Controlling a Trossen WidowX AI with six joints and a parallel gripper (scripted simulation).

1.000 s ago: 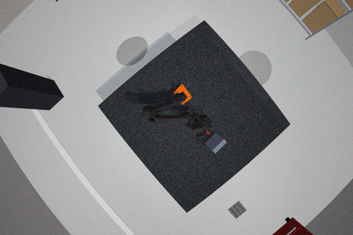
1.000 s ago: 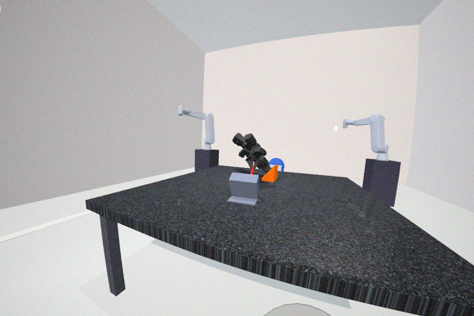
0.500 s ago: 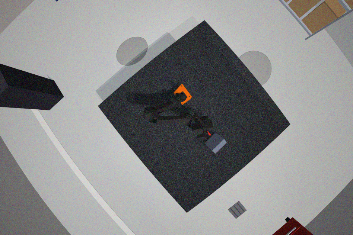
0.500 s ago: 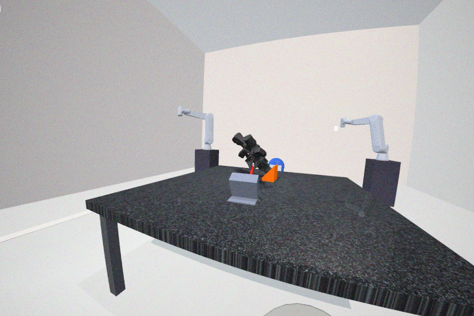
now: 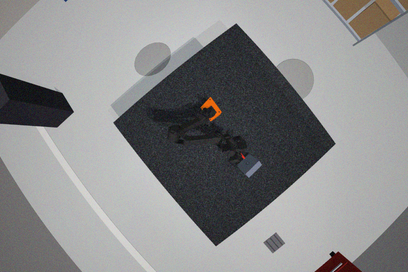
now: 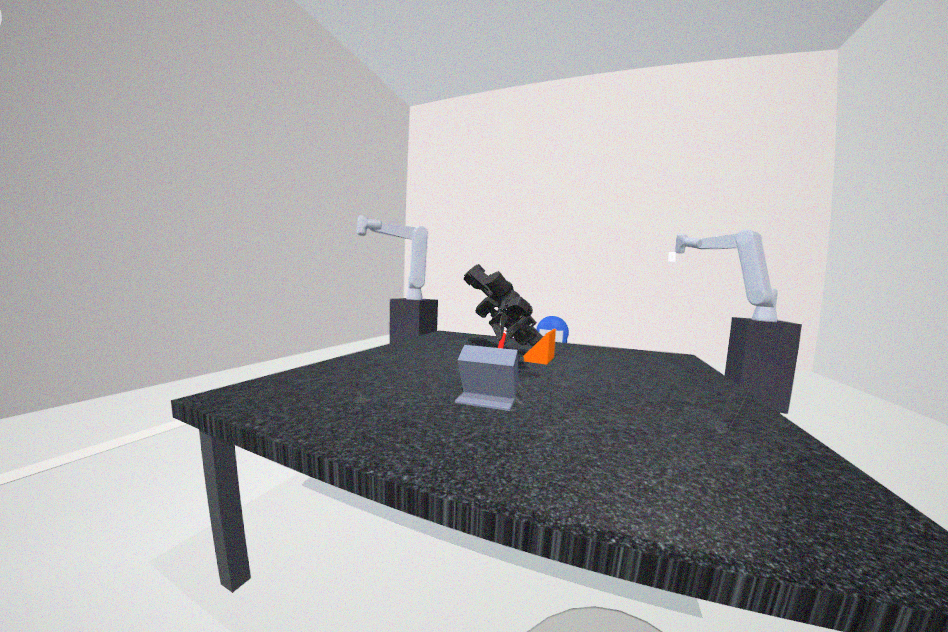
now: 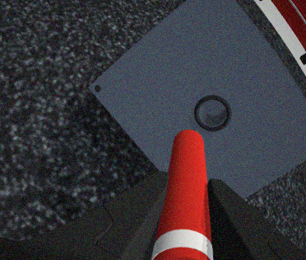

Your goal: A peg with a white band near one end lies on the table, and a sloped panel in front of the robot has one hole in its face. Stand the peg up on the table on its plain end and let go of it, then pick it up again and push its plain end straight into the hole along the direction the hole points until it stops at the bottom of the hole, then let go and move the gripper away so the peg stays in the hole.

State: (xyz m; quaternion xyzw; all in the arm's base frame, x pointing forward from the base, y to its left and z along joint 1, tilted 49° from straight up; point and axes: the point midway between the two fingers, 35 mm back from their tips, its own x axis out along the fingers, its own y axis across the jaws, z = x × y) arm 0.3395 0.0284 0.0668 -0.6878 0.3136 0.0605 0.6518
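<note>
My gripper tip is now 11 cm short of the sloped panel, 6 cm above it and 1 cm to the right of it. Round my gripper tip: red peg: 1 cm behind, 1 cm above.
</note>
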